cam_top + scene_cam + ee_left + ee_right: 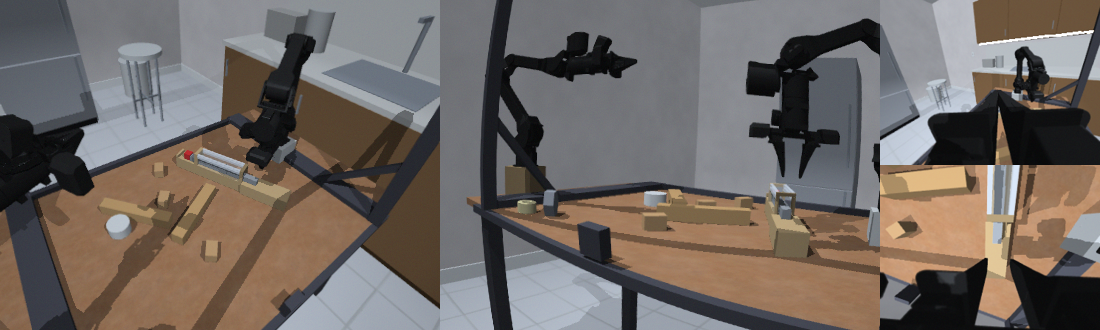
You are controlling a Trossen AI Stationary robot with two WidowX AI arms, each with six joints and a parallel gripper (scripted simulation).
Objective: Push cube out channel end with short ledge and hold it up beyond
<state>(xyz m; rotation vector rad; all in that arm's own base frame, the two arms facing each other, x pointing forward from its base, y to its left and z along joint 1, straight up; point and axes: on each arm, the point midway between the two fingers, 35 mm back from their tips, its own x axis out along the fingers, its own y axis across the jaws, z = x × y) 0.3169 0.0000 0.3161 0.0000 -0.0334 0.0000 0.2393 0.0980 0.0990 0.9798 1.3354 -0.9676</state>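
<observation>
My right hand is 280 mm short of the red cube, 50 mm to the right of it and 110 mm above it. Round my right hand: white cylinder 230 mm ahead, 400 mm to the left, 150 mm below; tan channel 140 mm ahead, 30 mm to the left, 110 mm below; grey block 80 mm behind, 530 mm to the left, 140 mm below.
</observation>
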